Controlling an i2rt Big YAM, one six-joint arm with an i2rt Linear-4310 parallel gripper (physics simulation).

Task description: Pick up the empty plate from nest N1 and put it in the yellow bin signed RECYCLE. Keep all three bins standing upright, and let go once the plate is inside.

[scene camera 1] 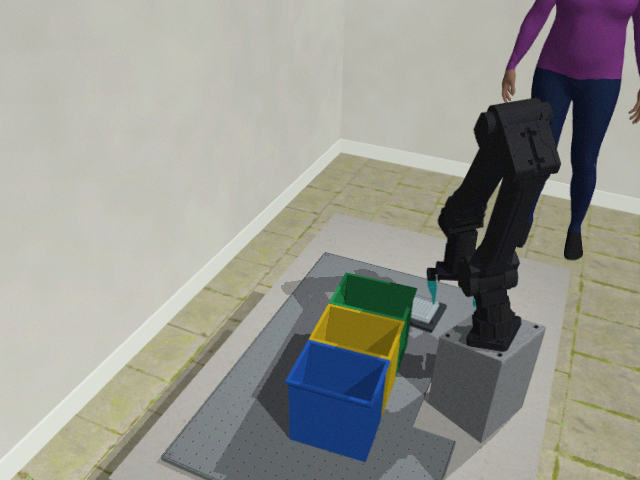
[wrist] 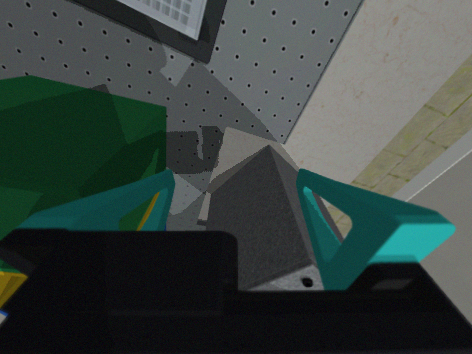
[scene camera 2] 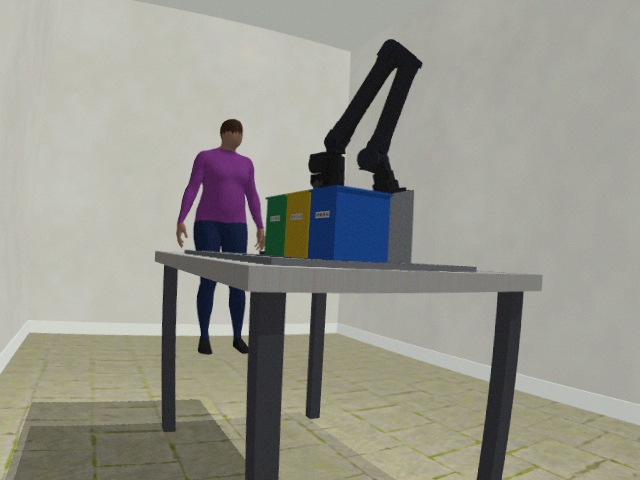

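Pixels of known places: gripper, fingertip midpoint: point(scene camera 1: 453, 304) point(wrist: 235, 176); arm's base at its link origin: point(scene camera 1: 494, 333).
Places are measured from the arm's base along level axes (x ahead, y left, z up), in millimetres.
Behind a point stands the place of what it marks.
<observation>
The white gridded plate point(scene camera 1: 424, 310) @[x 227, y -225, z -191 mm] point(wrist: 172, 7) @[x 228, y -207, z -189 mm] lies in a dark nest point(scene camera 1: 439, 317) @[x 186, y -235, z -204 mm] point(wrist: 213, 25) @[x 190, y -212, z -203 mm] behind the bins, beside the green bin; the nest label is unreadable. My gripper point(scene camera 1: 454, 303) @[x 129, y -133, z -66 mm] point(wrist: 235, 176) @[x 129, y -133, z -66 mm] is open and empty, pointing down. In the wrist view the plate is beyond the fingertips at the top edge, partly out of view, and the fingers span the space between the green bin and the pedestal. In scene camera 2 the bins hide the fingers. The yellow bin point(scene camera 1: 361, 330) @[x 286, y 46, z -85 mm] point(scene camera 2: 297, 235) @[x 351, y 128, z -155 mm] point(wrist: 10, 286) @[x 340, y 171, z -58 mm] stands upright in the middle; its sign is too small to read.
The green bin point(scene camera 1: 374, 298) @[x 314, y -82, z -89 mm] point(scene camera 2: 275, 237) @[x 375, y -1, z -160 mm] point(wrist: 75, 125) @[x 270, y -93, z -113 mm] and blue bin point(scene camera 1: 330, 421) @[x 229, y 289, z -120 mm] point(scene camera 2: 361, 227) @[x 240, y 291, z -131 mm] stand upright on either side of the yellow one. The grey pedestal point(scene camera 1: 460, 382) @[x 35, y 67, z -103 mm] point(scene camera 2: 401, 227) @[x -6, y 82, z -105 mm] point(wrist: 250, 220) @[x 71, y -53, z -100 mm] is close to the gripper. A person point(scene camera 1: 581, 41) point(scene camera 2: 224, 186) stands beyond the table point(scene camera 2: 392, 281) @[x 295, y 545, z -248 mm].
</observation>
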